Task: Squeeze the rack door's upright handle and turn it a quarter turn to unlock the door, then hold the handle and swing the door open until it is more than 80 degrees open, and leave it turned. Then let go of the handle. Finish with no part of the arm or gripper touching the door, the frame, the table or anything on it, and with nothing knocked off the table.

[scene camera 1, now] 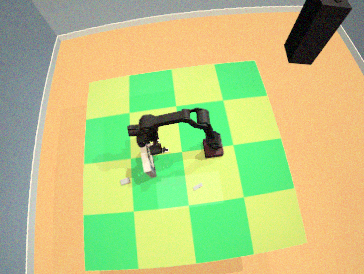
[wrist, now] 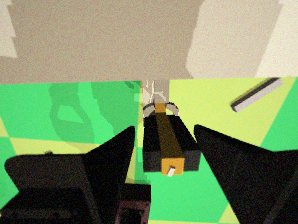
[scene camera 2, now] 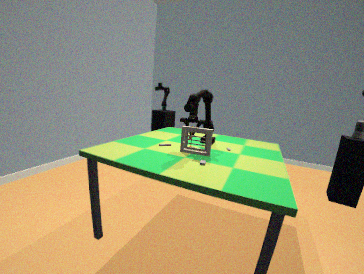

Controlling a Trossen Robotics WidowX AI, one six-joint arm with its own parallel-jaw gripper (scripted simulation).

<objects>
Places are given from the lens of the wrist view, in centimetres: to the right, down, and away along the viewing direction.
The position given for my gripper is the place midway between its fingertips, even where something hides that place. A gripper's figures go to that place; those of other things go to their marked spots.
my gripper point(wrist: 164, 129): 2, 2, 11
rack point(wrist: 48, 48): -4, -2, 4
</objects>
